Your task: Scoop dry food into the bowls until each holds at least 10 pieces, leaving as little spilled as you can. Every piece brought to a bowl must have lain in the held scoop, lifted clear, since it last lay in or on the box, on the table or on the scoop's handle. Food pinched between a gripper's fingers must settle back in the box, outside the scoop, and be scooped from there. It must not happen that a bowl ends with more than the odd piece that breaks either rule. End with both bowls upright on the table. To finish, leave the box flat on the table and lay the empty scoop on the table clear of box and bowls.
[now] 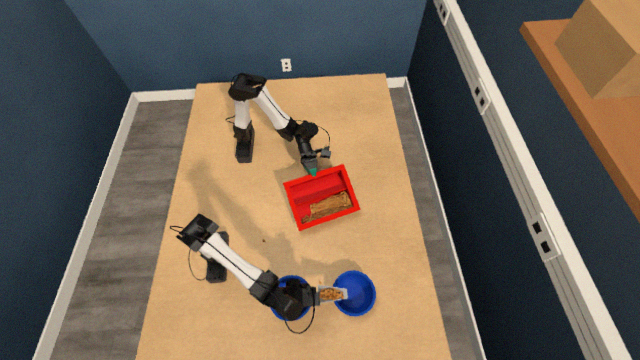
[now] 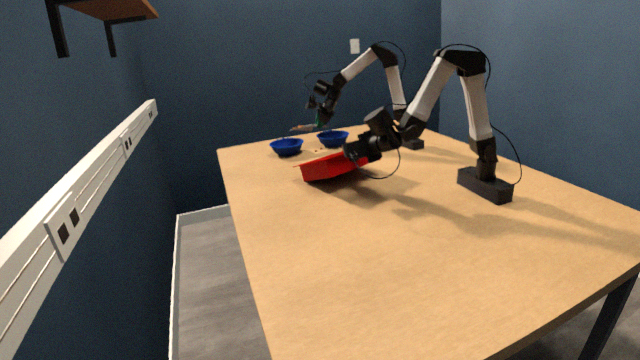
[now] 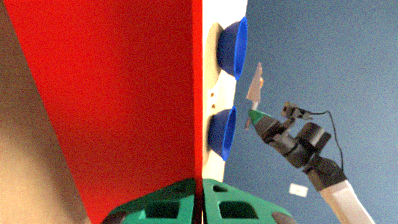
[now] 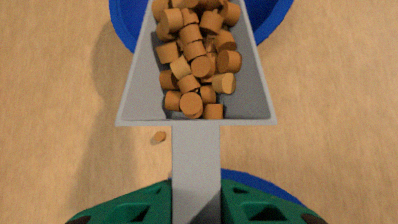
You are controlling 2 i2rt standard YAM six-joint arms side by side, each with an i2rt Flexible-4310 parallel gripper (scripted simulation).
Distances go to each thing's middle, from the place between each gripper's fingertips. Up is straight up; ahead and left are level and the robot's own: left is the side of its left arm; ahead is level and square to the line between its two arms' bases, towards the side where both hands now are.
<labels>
The red box point(image 1: 301, 192) is 40 mm ahead of my left hand, 80 mm to the right of it and 50 mm below it. Round my left hand: grey scoop point(image 4: 195, 143) 70 mm ahead, 480 mm to the right, 20 mm below.
The grey scoop lies 50 mm ahead of my right hand. The rest, counted from my right hand: red box: 400 mm to the left, 30 mm below, 10 mm ahead.
</labels>
